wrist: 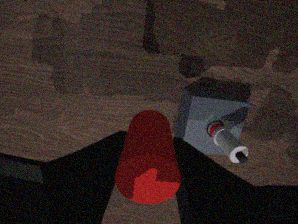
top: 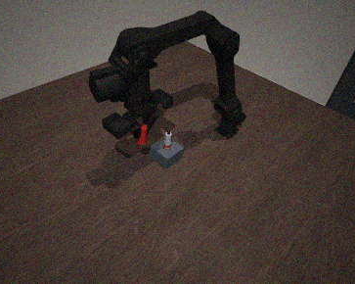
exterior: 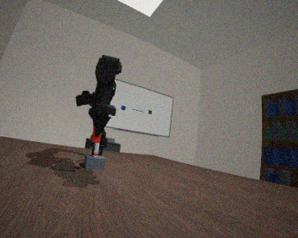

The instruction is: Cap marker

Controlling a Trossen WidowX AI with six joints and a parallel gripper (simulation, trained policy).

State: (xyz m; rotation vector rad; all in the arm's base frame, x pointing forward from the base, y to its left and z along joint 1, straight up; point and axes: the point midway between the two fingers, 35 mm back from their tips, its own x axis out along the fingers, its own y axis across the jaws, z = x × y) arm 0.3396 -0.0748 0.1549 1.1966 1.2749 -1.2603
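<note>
My gripper tip is 80 mm past the grey holder block, 20 mm to the right of it and 100 mm above it. The rest, counted from my gripper tip: red cap (10 mm above).
</note>
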